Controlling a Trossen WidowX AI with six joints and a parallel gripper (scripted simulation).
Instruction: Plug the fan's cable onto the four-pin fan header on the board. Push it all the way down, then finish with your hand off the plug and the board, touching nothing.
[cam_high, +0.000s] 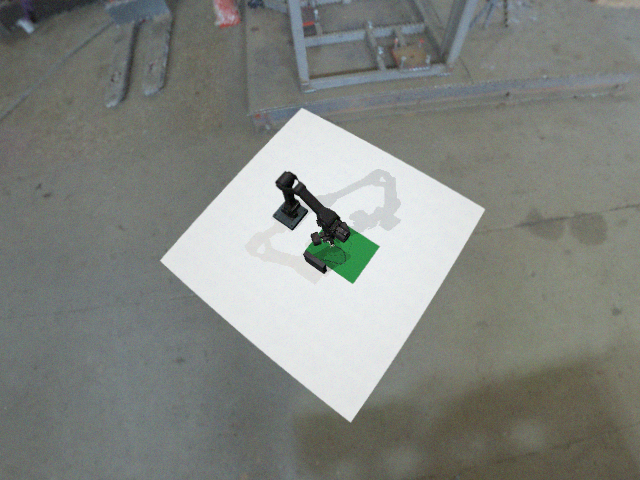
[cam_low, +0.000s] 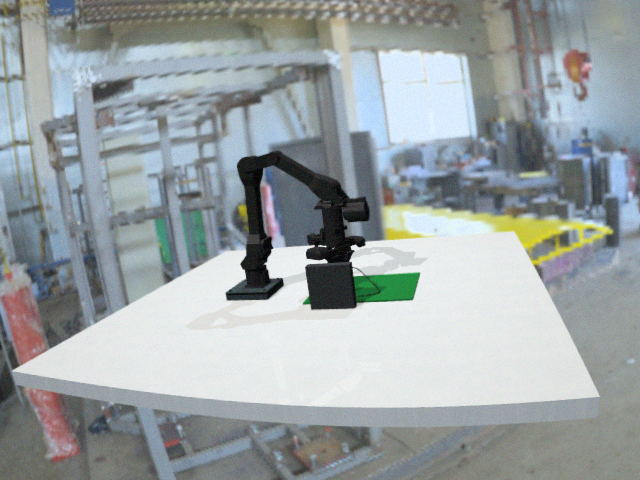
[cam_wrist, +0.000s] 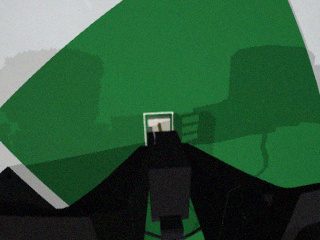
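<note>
The black fan plug lies 1 cm ahead of my gripper tip and 1 cm above it. The rest, counted from my gripper tip: green board: 7 cm ahead, 1 cm to the left, 6 cm below; pale four-pin header: 1 cm ahead, 4 cm below; black fan: 3 cm ahead, 14 cm to the right, 2 cm above.
</note>
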